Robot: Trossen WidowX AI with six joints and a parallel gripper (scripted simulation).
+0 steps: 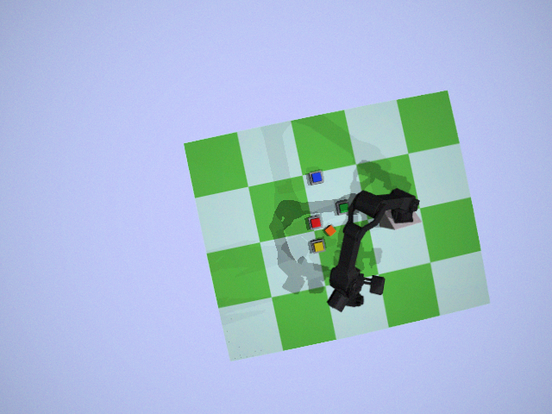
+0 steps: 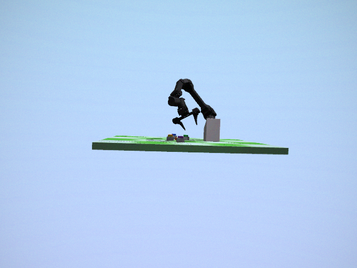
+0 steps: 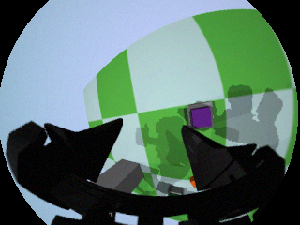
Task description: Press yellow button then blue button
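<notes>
Now: gripper tip 14 cm short of the yellow button, 14 cm to the left of it and 6 cm above it. Also, from my gripper tip: red button: 14 cm ahead, 23 cm to the right, 6 cm below; purple button: 7 cm ahead, 6 cm below; orange block: 8 cm ahead, 19 cm to the right, 8 cm below.
</notes>
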